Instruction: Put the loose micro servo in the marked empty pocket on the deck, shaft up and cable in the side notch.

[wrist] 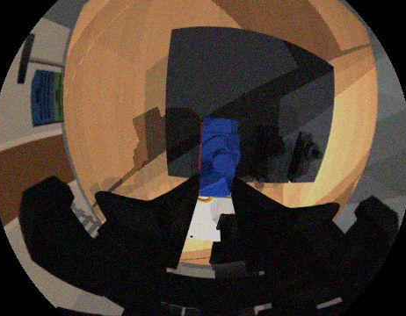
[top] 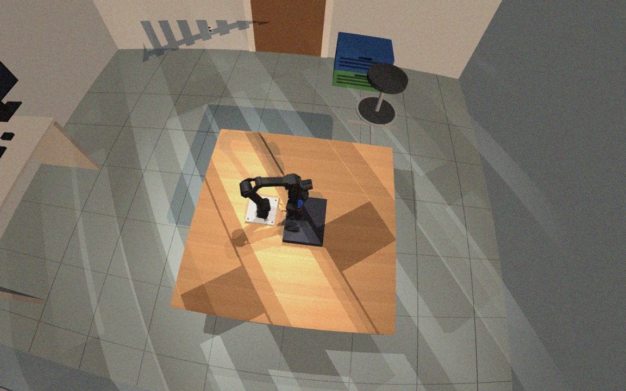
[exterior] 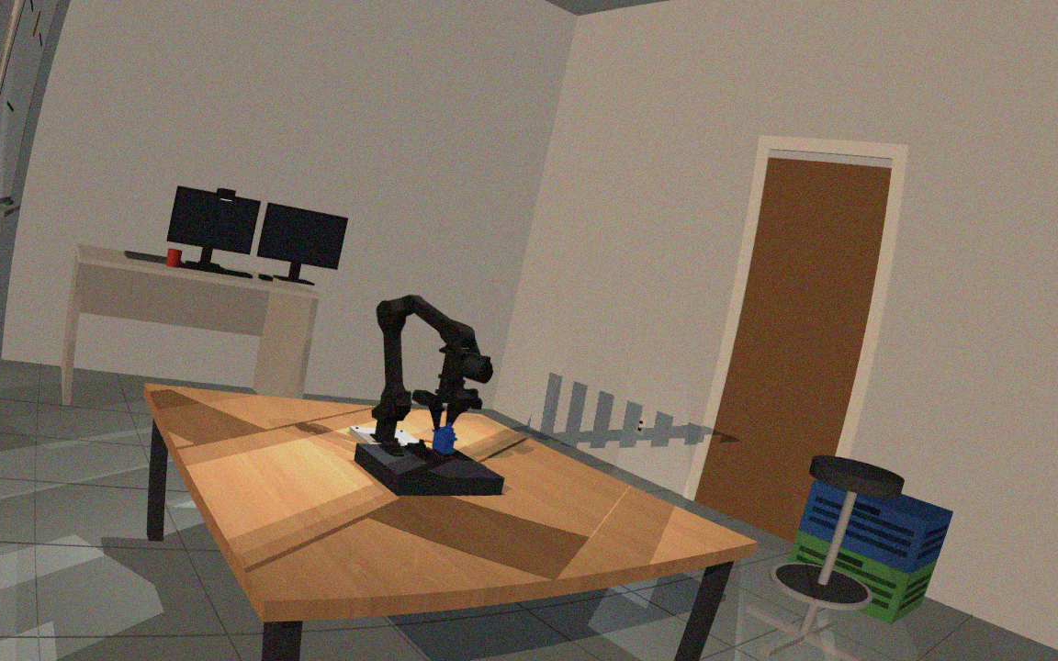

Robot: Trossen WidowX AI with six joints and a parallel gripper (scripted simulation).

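Right now my gripper tip is 130 mm short of the dark robot deck, 70 mm to the left of it and 80 mm above it.
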